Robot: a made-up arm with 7 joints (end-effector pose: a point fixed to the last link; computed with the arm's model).
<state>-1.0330 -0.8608 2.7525 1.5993 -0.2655 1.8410 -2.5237</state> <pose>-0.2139 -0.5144 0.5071 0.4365 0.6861 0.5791 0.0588</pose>
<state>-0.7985 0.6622 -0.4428 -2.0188 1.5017 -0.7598 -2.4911</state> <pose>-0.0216 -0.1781 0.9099 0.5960 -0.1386 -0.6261 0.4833</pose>
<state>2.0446 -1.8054 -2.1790 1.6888 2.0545 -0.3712 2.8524</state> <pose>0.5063 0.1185 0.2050 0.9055 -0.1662 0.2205 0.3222</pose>
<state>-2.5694 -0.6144 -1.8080 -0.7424 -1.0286 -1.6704 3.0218</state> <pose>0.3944 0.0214 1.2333 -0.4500 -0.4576 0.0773 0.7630</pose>
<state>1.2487 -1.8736 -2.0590 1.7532 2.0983 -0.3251 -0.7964</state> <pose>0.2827 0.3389 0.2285 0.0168 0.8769 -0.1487 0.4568</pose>
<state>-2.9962 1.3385 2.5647 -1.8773 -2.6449 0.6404 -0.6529</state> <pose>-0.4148 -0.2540 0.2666 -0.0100 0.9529 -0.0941 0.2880</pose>
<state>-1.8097 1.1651 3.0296 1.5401 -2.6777 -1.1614 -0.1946</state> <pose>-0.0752 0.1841 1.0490 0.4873 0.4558 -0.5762 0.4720</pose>
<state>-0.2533 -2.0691 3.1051 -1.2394 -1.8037 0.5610 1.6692</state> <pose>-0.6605 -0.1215 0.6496 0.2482 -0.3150 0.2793 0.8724</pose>
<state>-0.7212 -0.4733 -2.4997 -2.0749 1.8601 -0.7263 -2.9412</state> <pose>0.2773 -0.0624 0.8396 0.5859 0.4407 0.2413 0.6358</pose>
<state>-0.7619 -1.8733 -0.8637 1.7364 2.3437 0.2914 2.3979</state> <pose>-0.5460 -0.0634 0.7050 0.0301 -0.3567 -0.4236 0.8321</pose>
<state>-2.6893 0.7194 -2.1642 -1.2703 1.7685 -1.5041 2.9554</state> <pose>-0.2767 0.5131 0.8082 0.2066 0.3366 0.7537 0.5253</pose>
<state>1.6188 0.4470 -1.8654 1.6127 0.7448 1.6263 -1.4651</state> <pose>0.4819 -0.1370 0.9665 0.8004 -0.5783 0.1287 0.0917</pose>
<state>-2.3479 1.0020 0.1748 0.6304 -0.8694 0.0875 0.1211</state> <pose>-0.5007 0.5919 0.8186 -0.4945 -0.5613 -0.0769 0.6591</pose>
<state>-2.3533 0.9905 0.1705 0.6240 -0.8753 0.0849 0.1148</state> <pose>-0.5022 0.5863 0.8302 -0.4924 -0.5543 -0.0699 0.6674</pose>
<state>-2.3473 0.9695 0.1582 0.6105 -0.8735 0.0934 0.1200</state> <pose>-0.4972 0.5827 0.8515 -0.4847 -0.5487 -0.0666 0.6779</pose>
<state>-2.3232 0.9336 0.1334 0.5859 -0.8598 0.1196 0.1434</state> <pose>-0.4814 0.5814 0.8881 -0.4679 -0.5451 -0.0702 0.6921</pose>
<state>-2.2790 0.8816 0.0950 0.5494 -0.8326 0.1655 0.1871</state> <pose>-0.4519 0.5801 0.9406 -0.4403 -0.5438 -0.0844 0.7094</pose>
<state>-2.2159 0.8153 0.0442 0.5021 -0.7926 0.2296 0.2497</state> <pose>-0.4077 0.5746 1.0060 -0.4020 -0.5441 -0.1125 0.7278</pose>
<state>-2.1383 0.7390 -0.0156 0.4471 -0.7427 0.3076 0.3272</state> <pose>-0.3510 0.5596 1.0781 -0.3552 -0.5452 -0.1563 0.7431</pose>
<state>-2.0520 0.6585 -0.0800 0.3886 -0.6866 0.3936 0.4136</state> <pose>-0.2875 0.5324 1.1488 -0.3040 -0.5464 -0.2140 0.7505</pose>
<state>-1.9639 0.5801 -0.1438 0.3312 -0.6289 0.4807 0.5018</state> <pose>-0.2248 0.4941 1.2109 -0.2537 -0.5470 -0.2799 0.7470</pose>
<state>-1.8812 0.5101 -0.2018 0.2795 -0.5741 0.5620 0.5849</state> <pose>-0.1704 0.4502 1.2596 -0.2093 -0.5474 -0.3460 0.7326</pose>
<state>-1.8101 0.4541 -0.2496 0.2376 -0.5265 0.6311 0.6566</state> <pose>-0.1287 0.4091 1.2935 -0.1745 -0.5483 -0.4041 0.7111</pose>
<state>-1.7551 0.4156 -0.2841 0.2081 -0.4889 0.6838 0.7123</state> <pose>-0.1004 0.3782 1.3139 -0.1509 -0.5504 -0.4486 0.6878</pose>
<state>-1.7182 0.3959 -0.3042 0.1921 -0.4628 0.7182 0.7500</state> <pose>-0.0842 0.3620 1.3231 -0.1387 -0.5545 -0.4771 0.6676</pose>
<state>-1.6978 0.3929 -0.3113 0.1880 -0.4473 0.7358 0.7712</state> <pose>-0.0771 0.3605 1.3240 -0.1359 -0.5603 -0.4914 0.6527</pose>
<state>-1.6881 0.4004 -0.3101 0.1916 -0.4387 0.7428 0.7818</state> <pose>-0.0752 0.3685 1.3197 -0.1388 -0.5674 -0.4966 0.6420</pose>
